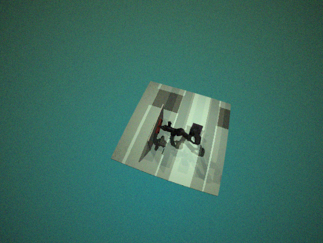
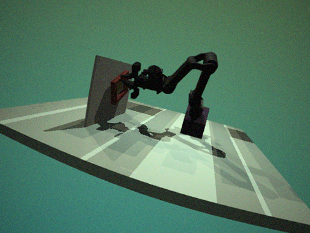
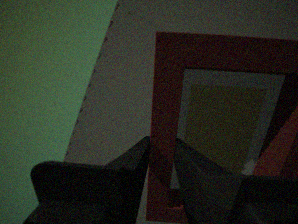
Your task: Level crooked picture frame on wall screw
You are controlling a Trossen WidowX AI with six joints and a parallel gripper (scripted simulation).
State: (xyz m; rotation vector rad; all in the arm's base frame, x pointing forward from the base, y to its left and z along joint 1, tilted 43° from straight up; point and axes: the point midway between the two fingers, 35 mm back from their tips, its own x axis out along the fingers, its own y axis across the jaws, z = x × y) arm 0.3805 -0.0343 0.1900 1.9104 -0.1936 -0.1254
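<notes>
Now: the red picture frame 10 mm ahead of my gripper tip, 20 mm to the right of it and 50 mm below it. Round my gripper tip: grey wall panel (20 mm ahead, 10 mm to the right, 70 mm below).
</notes>
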